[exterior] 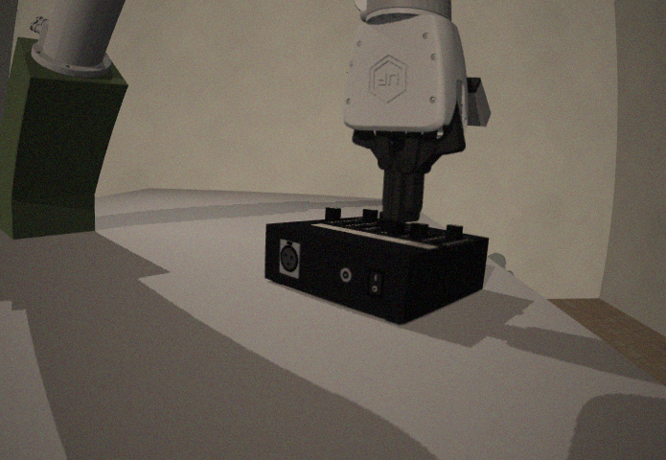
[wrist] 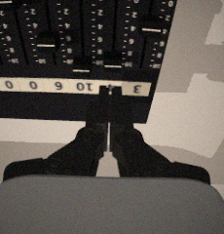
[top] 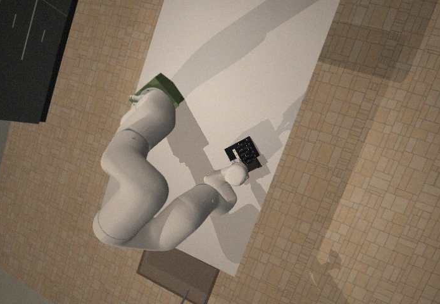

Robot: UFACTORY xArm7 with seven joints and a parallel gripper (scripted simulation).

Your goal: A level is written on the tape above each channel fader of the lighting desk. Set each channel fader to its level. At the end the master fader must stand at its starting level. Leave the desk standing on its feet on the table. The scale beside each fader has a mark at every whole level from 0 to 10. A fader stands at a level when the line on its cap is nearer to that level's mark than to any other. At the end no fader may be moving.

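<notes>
Right now my hand is 40 mm past the master fader cap, 110 mm to the right of it and 30 mm above it.
</notes>
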